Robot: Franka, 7 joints.
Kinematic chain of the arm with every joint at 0, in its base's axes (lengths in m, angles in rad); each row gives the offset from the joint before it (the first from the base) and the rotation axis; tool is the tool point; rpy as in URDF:
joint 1: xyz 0 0 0.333 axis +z
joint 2: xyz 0 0 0 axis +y
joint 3: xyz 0 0 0.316 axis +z
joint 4: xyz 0.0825 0 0 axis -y
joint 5: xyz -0.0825 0 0.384 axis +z
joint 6: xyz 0 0 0 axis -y
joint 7: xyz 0.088 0 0 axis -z
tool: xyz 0 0 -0.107 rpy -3.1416 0 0
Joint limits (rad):
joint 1: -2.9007..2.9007
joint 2: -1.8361..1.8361
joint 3: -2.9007..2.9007
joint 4: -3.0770..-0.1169
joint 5: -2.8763..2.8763
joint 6: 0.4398..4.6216
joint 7: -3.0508..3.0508
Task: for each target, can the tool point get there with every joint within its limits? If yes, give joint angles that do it. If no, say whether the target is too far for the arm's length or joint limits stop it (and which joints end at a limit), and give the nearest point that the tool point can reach.
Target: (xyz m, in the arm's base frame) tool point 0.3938 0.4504 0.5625
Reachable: yes | joints -0.6515 0.2213 1.5620 -1.8330 0.5095 2.2060 -1.4570
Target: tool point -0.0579 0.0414 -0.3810
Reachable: no: joint limits stop it (at a limit: joint 2) | nearest point -0.0753 0.0538 -0.3254 | short by 0.060 m
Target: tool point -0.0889 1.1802 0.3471
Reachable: no: too far | nearest point -0.0644 0.8554 0.3432 | short by 0.326 m
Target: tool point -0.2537 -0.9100 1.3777
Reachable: no: too far | nearest point -0.1545 -0.5543 0.9693 | short by 0.551 m
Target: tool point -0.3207 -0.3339 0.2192
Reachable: yes | joints -0.2838 -0.8850 -2.2116 -2.5816 -0.4965 3.9795 -2.0836
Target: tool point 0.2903 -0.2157 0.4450
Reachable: yes | joints 1.1081 -1.3164 -1.6523 -2.3529 -2.0069 4.2913 -1.8886
